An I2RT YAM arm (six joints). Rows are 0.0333 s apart.
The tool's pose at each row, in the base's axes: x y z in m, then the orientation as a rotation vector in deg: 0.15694, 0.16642, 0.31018, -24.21, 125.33, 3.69; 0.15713, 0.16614, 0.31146, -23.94, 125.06, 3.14; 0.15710, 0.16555, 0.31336, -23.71, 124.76, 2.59; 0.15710, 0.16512, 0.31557, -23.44, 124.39, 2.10; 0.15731, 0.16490, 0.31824, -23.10, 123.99, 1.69; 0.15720, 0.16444, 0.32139, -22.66, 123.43, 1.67; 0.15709, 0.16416, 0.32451, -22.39, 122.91, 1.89; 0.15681, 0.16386, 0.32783, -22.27, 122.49, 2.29; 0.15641, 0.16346, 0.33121, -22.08, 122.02, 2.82; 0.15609, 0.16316, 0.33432, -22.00, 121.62, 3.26; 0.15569, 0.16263, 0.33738, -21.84, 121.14, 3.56
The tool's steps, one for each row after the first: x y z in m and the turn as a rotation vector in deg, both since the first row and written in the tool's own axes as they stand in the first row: -0.00103, -0.00046, -0.00069, 0.52, -0.24, -0.05; -0.00235, -0.00120, -0.00199, 1.03, -0.49, -0.13; -0.00396, -0.00184, -0.00342, 1.52, -0.83, -0.17; -0.00611, -0.00239, -0.00493, 1.99, -1.21, -0.14; -0.00840, -0.00312, -0.00703, 2.23, -1.82, 0.08; -0.01071, -0.00367, -0.00907, 2.23, -2.39, 0.27; -0.01308, -0.00421, -0.01137, 2.03, -2.87, 0.44; -0.01540, -0.00481, -0.01382, 1.77, -3.42, 0.69; -0.01759, -0.00531, -0.01602, 1.52, -3.88, 0.85; -0.01962, -0.00600, -0.01830, 1.41, -4.40, 0.99
